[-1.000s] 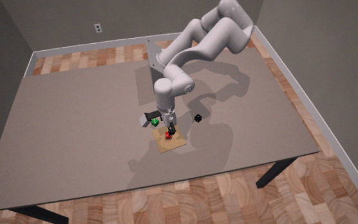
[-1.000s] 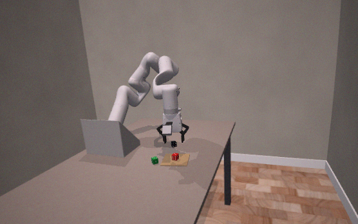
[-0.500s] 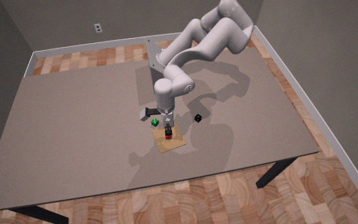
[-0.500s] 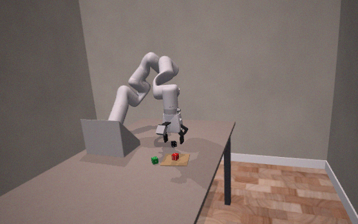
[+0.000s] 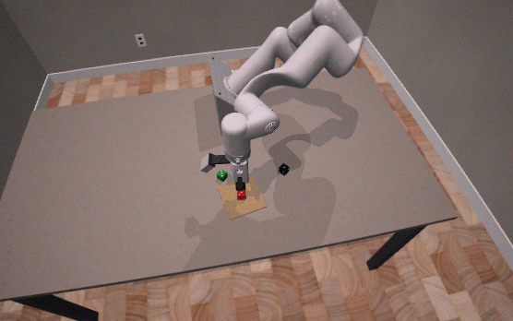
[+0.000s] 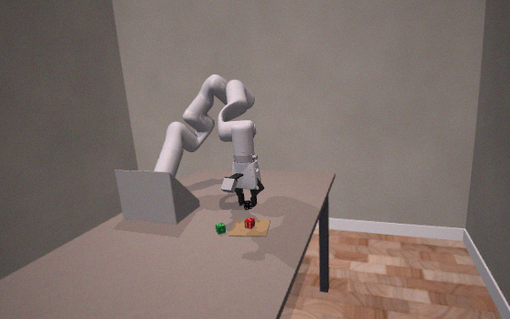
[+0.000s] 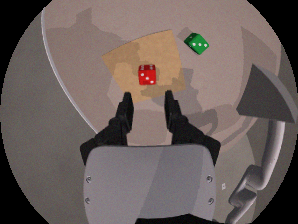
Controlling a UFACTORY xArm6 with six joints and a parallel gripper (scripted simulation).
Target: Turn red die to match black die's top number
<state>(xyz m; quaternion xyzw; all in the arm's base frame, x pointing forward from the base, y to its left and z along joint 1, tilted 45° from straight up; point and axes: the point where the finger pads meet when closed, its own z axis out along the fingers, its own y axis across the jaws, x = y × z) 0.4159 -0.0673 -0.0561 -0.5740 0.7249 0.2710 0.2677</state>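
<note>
The red die is 9 cm below my hand. Also, from my hand: black die (6 cm behind, 18 cm to the left, 10 cm below); then green die (10 cm behind, 5 cm to the right, 10 cm below); then tan mat (11 cm below).
</note>
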